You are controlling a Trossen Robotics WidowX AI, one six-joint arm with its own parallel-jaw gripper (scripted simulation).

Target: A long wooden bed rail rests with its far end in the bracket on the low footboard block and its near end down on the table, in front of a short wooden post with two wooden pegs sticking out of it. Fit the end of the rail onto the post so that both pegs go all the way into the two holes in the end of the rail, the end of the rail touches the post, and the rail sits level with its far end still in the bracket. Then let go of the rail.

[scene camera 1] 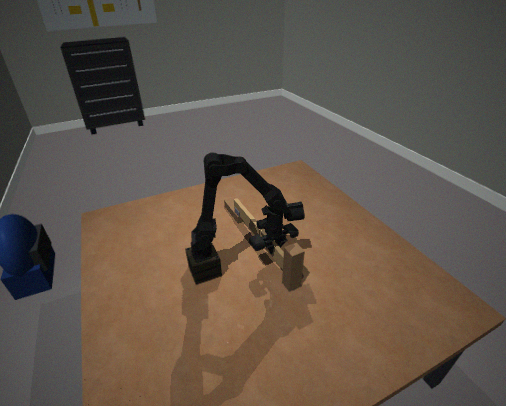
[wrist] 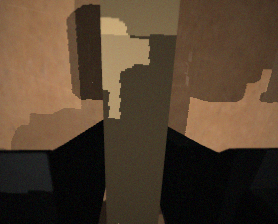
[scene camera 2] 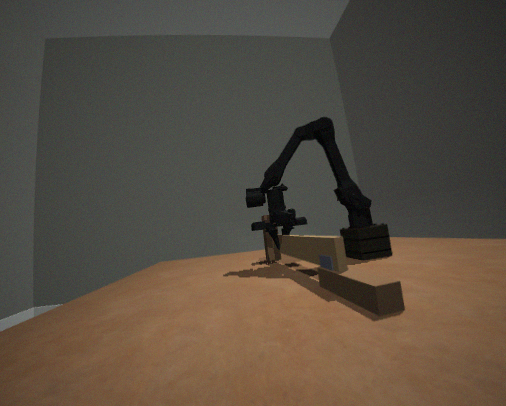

Scene:
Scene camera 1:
my gripper: 273,252
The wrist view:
my gripper: 129,126
wooden bed rail: 138,51
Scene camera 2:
my gripper: 282,249

